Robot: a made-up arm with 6 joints. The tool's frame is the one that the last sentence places. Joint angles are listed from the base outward.
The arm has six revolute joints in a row. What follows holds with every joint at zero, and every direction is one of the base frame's. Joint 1 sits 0.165 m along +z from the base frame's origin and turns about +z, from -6.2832 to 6.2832 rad. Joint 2 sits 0.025 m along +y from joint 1 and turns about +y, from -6.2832 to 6.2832 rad. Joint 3 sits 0.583 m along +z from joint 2 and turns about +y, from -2.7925 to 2.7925 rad. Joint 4 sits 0.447 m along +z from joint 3 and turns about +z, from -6.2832 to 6.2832 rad. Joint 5 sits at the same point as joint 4 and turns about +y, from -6.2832 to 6.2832 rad. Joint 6 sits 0.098 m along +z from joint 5 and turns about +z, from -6.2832 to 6.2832 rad. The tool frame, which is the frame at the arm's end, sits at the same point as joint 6; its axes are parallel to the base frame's.
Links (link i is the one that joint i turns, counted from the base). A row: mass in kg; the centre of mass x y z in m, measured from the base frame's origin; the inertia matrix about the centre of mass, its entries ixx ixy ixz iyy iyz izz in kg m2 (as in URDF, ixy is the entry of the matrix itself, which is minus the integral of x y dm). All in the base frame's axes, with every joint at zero. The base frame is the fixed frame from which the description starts. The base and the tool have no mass.
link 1: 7.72; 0.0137 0.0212 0.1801; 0.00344 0 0 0.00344 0 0.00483
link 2: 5.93; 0.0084 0.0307 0.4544; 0.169 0 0 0.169 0 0.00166
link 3: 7.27; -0.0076 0.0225 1.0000; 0.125 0 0 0.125 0 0.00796
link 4: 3.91; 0.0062 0.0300 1.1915; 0.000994 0 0 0.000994 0 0.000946
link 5: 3.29; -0.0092 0.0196 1.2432; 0.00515 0 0 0.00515 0 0.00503
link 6: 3.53; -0.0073 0.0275 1.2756; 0.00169 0 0 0.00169 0 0.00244
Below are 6 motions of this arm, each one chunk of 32 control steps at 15 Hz.
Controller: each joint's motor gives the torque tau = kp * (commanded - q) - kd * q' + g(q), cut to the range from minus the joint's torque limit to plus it. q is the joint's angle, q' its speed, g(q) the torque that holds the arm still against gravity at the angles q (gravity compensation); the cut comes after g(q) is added. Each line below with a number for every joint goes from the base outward.
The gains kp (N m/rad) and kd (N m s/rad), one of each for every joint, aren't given. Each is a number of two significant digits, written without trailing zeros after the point. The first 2 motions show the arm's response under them.
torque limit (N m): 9 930 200 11 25 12
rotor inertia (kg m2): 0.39 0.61 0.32 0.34 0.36 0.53
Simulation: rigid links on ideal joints. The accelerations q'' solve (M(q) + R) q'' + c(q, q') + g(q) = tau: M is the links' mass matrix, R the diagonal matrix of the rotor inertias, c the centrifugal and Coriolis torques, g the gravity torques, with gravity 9.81 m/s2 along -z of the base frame. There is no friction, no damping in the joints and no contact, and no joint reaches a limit. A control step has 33 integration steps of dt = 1/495 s. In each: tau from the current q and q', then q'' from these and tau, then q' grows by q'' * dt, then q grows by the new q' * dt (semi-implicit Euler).
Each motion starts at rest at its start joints. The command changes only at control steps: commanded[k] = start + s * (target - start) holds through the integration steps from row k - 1 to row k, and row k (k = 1, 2, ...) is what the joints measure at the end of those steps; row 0 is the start. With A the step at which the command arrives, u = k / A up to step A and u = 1 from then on. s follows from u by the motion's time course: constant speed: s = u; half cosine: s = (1 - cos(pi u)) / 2; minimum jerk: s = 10 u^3 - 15 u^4 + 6 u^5; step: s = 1 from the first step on.
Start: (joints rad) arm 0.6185 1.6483 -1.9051 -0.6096 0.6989 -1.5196
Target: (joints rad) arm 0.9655 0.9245 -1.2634 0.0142 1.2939 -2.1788
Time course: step
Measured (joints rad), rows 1 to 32:
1: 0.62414 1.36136 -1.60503 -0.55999 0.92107 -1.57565
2: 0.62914 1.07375 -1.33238 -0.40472 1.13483 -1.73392
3: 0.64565 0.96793 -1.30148 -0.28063 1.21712 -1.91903
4: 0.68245 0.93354 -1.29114 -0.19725 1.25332 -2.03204
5: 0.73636 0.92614 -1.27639 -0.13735 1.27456 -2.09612
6: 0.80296 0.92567 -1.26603 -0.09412 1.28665 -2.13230
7: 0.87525 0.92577 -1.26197 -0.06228 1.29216 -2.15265
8: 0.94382 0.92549 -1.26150 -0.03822 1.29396 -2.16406
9: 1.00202 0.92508 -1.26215 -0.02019 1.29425 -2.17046
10: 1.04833 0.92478 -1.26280 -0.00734 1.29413 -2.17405
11: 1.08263 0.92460 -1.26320 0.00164 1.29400 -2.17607
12: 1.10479 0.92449 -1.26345 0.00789 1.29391 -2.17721
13: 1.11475 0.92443 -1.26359 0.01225 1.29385 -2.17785
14: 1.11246 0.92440 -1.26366 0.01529 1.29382 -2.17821
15: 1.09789 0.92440 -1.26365 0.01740 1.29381 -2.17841
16: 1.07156 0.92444 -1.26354 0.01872 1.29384 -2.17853
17: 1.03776 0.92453 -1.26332 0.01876 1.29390 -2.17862
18: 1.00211 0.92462 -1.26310 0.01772 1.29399 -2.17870
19: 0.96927 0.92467 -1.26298 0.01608 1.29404 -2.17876
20: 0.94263 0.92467 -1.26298 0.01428 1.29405 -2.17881
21: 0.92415 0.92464 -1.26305 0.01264 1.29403 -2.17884
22: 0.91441 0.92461 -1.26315 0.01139 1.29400 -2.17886
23: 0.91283 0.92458 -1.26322 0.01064 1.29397 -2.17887
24: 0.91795 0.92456 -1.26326 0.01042 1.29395 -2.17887
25: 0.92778 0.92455 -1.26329 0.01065 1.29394 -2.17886
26: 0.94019 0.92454 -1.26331 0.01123 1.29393 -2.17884
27: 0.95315 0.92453 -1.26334 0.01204 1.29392 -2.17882
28: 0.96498 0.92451 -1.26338 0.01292 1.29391 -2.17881
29: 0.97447 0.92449 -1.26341 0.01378 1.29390 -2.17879
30: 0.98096 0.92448 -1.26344 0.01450 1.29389 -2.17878
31: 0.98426 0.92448 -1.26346 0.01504 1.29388 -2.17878
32: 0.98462 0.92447 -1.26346 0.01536 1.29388 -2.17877
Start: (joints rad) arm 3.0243 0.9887 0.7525 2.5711 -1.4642 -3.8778
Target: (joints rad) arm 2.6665 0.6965 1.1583 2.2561 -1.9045 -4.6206
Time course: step
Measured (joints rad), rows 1 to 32:
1: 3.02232 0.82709 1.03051 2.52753 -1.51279 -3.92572
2: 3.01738 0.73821 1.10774 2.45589 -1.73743 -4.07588
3: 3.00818 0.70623 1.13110 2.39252 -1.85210 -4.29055
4: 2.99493 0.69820 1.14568 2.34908 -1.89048 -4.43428
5: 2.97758 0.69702 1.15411 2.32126 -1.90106 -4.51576
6: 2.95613 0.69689 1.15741 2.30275 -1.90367 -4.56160
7: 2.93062 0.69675 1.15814 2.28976 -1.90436 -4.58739
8: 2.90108 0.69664 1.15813 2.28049 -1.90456 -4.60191
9: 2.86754 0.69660 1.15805 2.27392 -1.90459 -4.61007
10: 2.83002 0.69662 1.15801 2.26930 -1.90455 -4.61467
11: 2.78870 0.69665 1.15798 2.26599 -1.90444 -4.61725
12: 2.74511 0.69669 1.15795 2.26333 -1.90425 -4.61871
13: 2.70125 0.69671 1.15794 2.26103 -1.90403 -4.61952
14: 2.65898 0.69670 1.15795 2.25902 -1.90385 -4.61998
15: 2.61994 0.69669 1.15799 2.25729 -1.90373 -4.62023
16: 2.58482 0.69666 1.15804 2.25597 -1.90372 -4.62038
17: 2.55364 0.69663 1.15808 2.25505 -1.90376 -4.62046
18: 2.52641 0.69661 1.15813 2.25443 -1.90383 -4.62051
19: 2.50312 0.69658 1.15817 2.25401 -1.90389 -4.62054
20: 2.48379 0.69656 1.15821 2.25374 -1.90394 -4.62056
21: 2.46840 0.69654 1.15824 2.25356 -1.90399 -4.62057
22: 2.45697 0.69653 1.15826 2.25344 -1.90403 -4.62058
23: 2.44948 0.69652 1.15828 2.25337 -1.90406 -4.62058
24: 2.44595 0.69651 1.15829 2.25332 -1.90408 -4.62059
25: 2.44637 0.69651 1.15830 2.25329 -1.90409 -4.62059
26: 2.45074 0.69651 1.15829 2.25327 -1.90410 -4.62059
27: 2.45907 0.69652 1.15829 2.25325 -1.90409 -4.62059
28: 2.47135 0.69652 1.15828 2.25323 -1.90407 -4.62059
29: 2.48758 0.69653 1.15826 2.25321 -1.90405 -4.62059
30: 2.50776 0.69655 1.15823 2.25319 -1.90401 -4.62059
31: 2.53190 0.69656 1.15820 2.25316 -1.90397 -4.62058
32: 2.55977 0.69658 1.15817 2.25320 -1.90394 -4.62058
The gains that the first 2 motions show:
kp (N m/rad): 100 9300 1800 60 210 230
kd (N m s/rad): 11 640 120 13 19 31
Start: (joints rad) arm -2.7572 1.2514 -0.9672 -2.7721 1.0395 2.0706
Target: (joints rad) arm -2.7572 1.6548 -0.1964 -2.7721 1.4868 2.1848
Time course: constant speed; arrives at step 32
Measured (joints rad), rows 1 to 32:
1: -2.75694 1.25727 -0.95694 -2.77338 1.04719 2.07185
2: -2.75644 1.26865 -0.93449 -2.77414 1.05841 2.07409
3: -2.75594 1.28188 -0.90818 -2.77392 1.07055 2.07688
4: -2.75556 1.29505 -0.88251 -2.77334 1.08350 2.08001
5: -2.75532 1.30780 -0.85803 -2.77287 1.09710 2.08332
6: -2.75520 1.32037 -0.83406 -2.77259 1.11103 2.08675
7: -2.75519 1.33292 -0.81012 -2.77244 1.12503 2.09025
8: -2.75527 1.34551 -0.78609 -2.77234 1.13903 2.09377
9: -2.75543 1.35812 -0.76200 -2.77227 1.15301 2.09732
10: -2.75565 1.37074 -0.73790 -2.77222 1.16698 2.10087
11: -2.75591 1.38335 -0.71381 -2.77217 1.18095 2.10443
12: -2.75621 1.39596 -0.68973 -2.77213 1.19493 2.10800
13: -2.75653 1.40857 -0.66564 -2.77211 1.20891 2.11156
14: -2.75685 1.42118 -0.64156 -2.77208 1.22289 2.11513
15: -2.75718 1.43379 -0.61747 -2.77206 1.23687 2.11870
16: -2.75749 1.44640 -0.59339 -2.77204 1.25084 2.12227
17: -2.75778 1.45901 -0.56930 -2.77202 1.26482 2.12584
18: -2.75804 1.47162 -0.54522 -2.77201 1.27880 2.12940
19: -2.75827 1.48423 -0.52113 -2.77200 1.29278 2.13297
20: -2.75847 1.49684 -0.49705 -2.77199 1.30675 2.13654
21: -2.75863 1.50945 -0.47296 -2.77198 1.32073 2.14011
22: -2.75875 1.52206 -0.44888 -2.77197 1.33471 2.14368
23: -2.75883 1.53467 -0.42479 -2.77196 1.34869 2.14725
24: -2.75888 1.54728 -0.40071 -2.77196 1.36266 2.15082
25: -2.75889 1.55989 -0.37662 -2.77196 1.37664 2.15439
26: -2.75886 1.57250 -0.35254 -2.77196 1.39062 2.15795
27: -2.75881 1.58511 -0.32845 -2.77196 1.40460 2.16152
28: -2.75873 1.59772 -0.30437 -2.77196 1.41858 2.16509
29: -2.75862 1.61033 -0.28028 -2.77196 1.43255 2.16866
30: -2.75850 1.62294 -0.25620 -2.77197 1.44653 2.17223
31: -2.75835 1.63555 -0.23211 -2.77197 1.46051 2.17580
32: -2.75820 1.64816 -0.20803 -2.77198 1.47449 2.17937

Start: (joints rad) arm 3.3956 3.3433 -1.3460 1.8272 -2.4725 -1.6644
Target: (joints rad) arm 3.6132 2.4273 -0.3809 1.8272 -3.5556 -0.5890
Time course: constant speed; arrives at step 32
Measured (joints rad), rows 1 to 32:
1: 3.39729 3.32611 -1.32515 1.82769 -2.48885 -1.65298
2: 3.40056 3.30091 -1.29903 1.82814 -2.51532 -1.63198
3: 3.40512 3.27317 -1.27091 1.82812 -2.54623 -1.60547
4: 3.41076 3.24479 -1.24162 1.82795 -2.57896 -1.57586
5: 3.41718 3.21625 -1.21178 1.82780 -2.61242 -1.54450
6: 3.42412 3.18767 -1.18173 1.82771 -2.64615 -1.51216
7: 3.43131 3.15907 -1.15164 1.82764 -2.67999 -1.47927
8: 3.43857 3.13045 -1.12155 1.82758 -2.71387 -1.44606
9: 3.44578 3.10184 -1.09145 1.82753 -2.74776 -1.41268
10: 3.45287 3.07322 -1.06135 1.82749 -2.78165 -1.37920
11: 3.45983 3.04460 -1.03125 1.82745 -2.81554 -1.34566
12: 3.46665 3.01599 -1.00115 1.82741 -2.84942 -1.31209
13: 3.47337 2.98737 -0.97104 1.82738 -2.88331 -1.27851
14: 3.47999 2.95875 -0.94094 1.82735 -2.91719 -1.24491
15: 3.48656 2.93014 -0.91084 1.82732 -2.95106 -1.21131
16: 3.49310 2.90152 -0.88073 1.82730 -2.98494 -1.17771
17: 3.49962 2.87290 -0.85063 1.82728 -3.01882 -1.14410
18: 3.50615 2.84428 -0.82052 1.82726 -3.05270 -1.11049
19: 3.51270 2.81567 -0.79042 1.82724 -3.08657 -1.07689
20: 3.51926 2.78705 -0.76031 1.82723 -3.12045 -1.04328
21: 3.52586 2.75843 -0.73020 1.82721 -3.15433 -1.00967
22: 3.53249 2.72981 -0.70009 1.82720 -3.18820 -0.97606
23: 3.53915 2.70120 -0.66998 1.82719 -3.22208 -0.94246
24: 3.54583 2.67258 -0.63987 1.82718 -3.25595 -0.90885
25: 3.55254 2.64396 -0.60976 1.82718 -3.28983 -0.87524
26: 3.55928 2.61534 -0.57964 1.82717 -3.32370 -0.84164
27: 3.56603 2.58672 -0.54953 1.82717 -3.35757 -0.80803
28: 3.57280 2.55810 -0.51941 1.82717 -3.39144 -0.77442
29: 3.57958 2.52948 -0.48929 1.82717 -3.42531 -0.74081
30: 3.58638 2.50086 -0.45917 1.82717 -3.45918 -0.70721
31: 3.59319 2.47224 -0.42905 1.82718 -3.49304 -0.67360
32: 3.60000 2.44362 -0.39893 1.82718 -3.52690 -0.63999

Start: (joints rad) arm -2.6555 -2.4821 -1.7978 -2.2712 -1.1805 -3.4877
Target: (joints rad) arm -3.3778 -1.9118 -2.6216 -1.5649 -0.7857 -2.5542
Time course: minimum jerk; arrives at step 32
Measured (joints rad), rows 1 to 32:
1: -2.65556 -2.48200 -1.79794 -2.27117 -1.18044 -3.48761
2: -2.65600 -2.48126 -1.79897 -2.27093 -1.18002 -3.48692
3: -2.65743 -2.47922 -1.80189 -2.27005 -1.17883 -3.48480
4: -2.66058 -2.47523 -1.80764 -2.26797 -1.17644 -3.48034
5: -2.66624 -2.46880 -1.81697 -2.26409 -1.17249 -3.47268
6: -2.67508 -2.45955 -1.83040 -2.25786 -1.16669 -3.46111
7: -2.68756 -2.44726 -1.84826 -2.24883 -1.15885 -3.44509
8: -2.70396 -2.43181 -1.87069 -2.23665 -1.14887 -3.42429
9: -2.72436 -2.41324 -1.89768 -2.22108 -1.13672 -3.39854
10: -2.74868 -2.39165 -1.92904 -2.20202 -1.12248 -3.36787
11: -2.77672 -2.36725 -1.96447 -2.17945 -1.10625 -3.33247
12: -2.80816 -2.34035 -2.00355 -2.15350 -1.08822 -3.29267
13: -2.84264 -2.31129 -2.04577 -2.12437 -1.06863 -3.24892
14: -2.87974 -2.28050 -2.09052 -2.09236 -1.04773 -3.20181
15: -2.91898 -2.24842 -2.13714 -2.05786 -1.02583 -3.15199
16: -2.95985 -2.21556 -2.18491 -2.02132 -1.00327 -3.10019
17: -3.00180 -2.18242 -2.23310 -1.98324 -0.98039 -3.04718
18: -3.04427 -2.14951 -2.28095 -1.94420 -0.95755 -2.99380
19: -3.08666 -2.11734 -2.32772 -1.90476 -0.93509 -2.94084
20: -3.12832 -2.08639 -2.37267 -1.86553 -0.91337 -2.88913
21: -3.16864 -2.05714 -2.41513 -1.82710 -0.89271 -2.83944
22: -3.20696 -2.02998 -2.45448 -1.79006 -0.87343 -2.79251
23: -3.24267 -2.00530 -2.49018 -1.75495 -0.85579 -2.74899
24: -3.27519 -1.98338 -2.52179 -1.72228 -0.84001 -2.70947
25: -3.30403 -1.96446 -2.54900 -1.69246 -0.82626 -2.67439
26: -3.32877 -1.94866 -2.57161 -1.66586 -0.81466 -2.64410
27: -3.34914 -1.93601 -2.58959 -1.64271 -0.80524 -2.61877
28: -3.36501 -1.92643 -2.60307 -1.62317 -0.79796 -2.59842
29: -3.37643 -1.91969 -2.61238 -1.60724 -0.79270 -2.58287
30: -3.38367 -1.91546 -2.61805 -1.59479 -0.78924 -2.57173
31: -3.38719 -1.91322 -2.62083 -1.58553 -0.78726 -2.56439
32: -3.38772 -1.91231 -2.62169 -1.57901 -0.78632 -2.55998

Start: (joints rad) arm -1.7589 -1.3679 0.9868 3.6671 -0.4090 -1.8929
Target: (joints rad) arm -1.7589 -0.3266 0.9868 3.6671 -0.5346 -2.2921
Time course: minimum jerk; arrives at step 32
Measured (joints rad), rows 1 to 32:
1: -1.75890 -1.36774 0.98673 3.66711 -0.40899 -1.89294
2: -1.75887 -1.36655 0.98637 3.66716 -0.40898 -1.89324
3: -1.75880 -1.36306 0.98580 3.66729 -0.40908 -1.89416
4: -1.75863 -1.35603 0.98527 3.66746 -0.40951 -1.89609
5: -1.75836 -1.34448 0.98491 3.66764 -0.41047 -1.89939
6: -1.75796 -1.32770 0.98475 3.66782 -0.41208 -1.90435
7: -1.75744 -1.30530 0.98476 3.66797 -0.41438 -1.91121
8: -1.75679 -1.27710 0.98489 3.66809 -0.41740 -1.92012
9: -1.75602 -1.24312 0.98511 3.66819 -0.42114 -1.93114
10: -1.75515 -1.20359 0.98540 3.66825 -0.42557 -1.94426
11: -1.75421 -1.15891 0.98575 3.66828 -0.43066 -1.95940
12: -1.75322 -1.10960 0.98615 3.66828 -0.43634 -1.97643
13: -1.75227 -1.05634 0.98658 3.66824 -0.44255 -1.99513
14: -1.75145 -0.99988 0.98705 3.66818 -0.44921 -2.01527
15: -1.75090 -0.94106 0.98754 3.66808 -0.45622 -2.03657
16: -1.75081 -0.88079 0.98804 3.66796 -0.46349 -2.05872
17: -1.75139 -0.82000 0.98855 3.66782 -0.47090 -2.08137
18: -1.75285 -0.75963 0.98906 3.66768 -0.47835 -2.10419
19: -1.75527 -0.70062 0.98956 3.66753 -0.48573 -2.12682
20: -1.75843 -0.64388 0.99003 3.66738 -0.49293 -2.14892
21: -1.76173 -0.59025 0.99048 3.66723 -0.49981 -2.17016
22: -1.76433 -0.54050 0.99087 3.66704 -0.50626 -2.19021
23: -1.76570 -0.49531 0.99117 3.66681 -0.51216 -2.20880
24: -1.76603 -0.45523 0.99137 3.66656 -0.51746 -2.22569
25: -1.76591 -0.42068 0.99145 3.66632 -0.52208 -2.24068
26: -1.76575 -0.39189 0.99140 3.66612 -0.52598 -2.25362
27: -1.76564 -0.36890 0.99123 3.66595 -0.52915 -2.26444
28: -1.76550 -0.35156 0.99092 3.66583 -0.53158 -2.27314
29: -1.76521 -0.33947 0.99048 3.66577 -0.53329 -2.27979
30: -1.76468 -0.33199 0.98991 3.66576 -0.53435 -2.28455
31: -1.76387 -0.32820 0.98921 3.66584 -0.53486 -2.28769
32: -1.76273 -0.32686 0.98839 3.66599 -0.53496 -2.28959

